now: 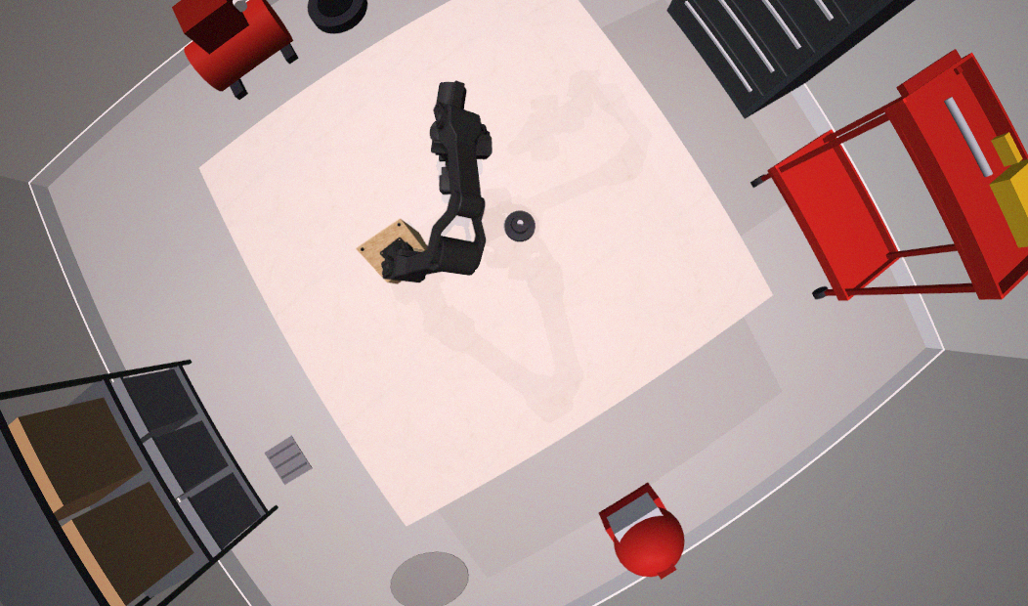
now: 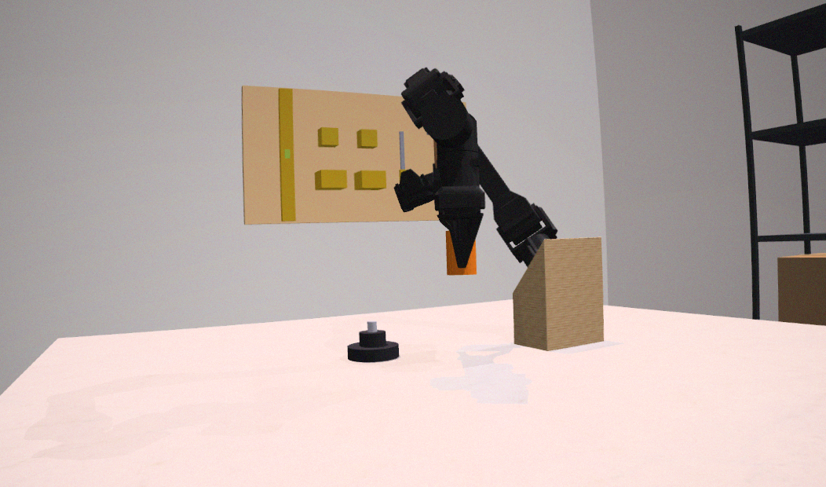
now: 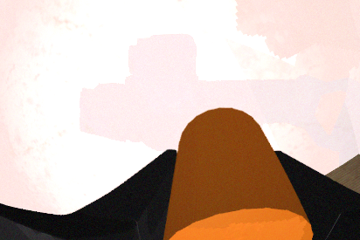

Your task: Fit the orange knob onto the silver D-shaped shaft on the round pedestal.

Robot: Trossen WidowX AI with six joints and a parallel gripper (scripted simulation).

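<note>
Right now the knob is 30 mm above my gripper tip. Also, from my gripper tip: pedestal: 50 mm ahead, 190 mm to the right, 120 mm below.
</note>
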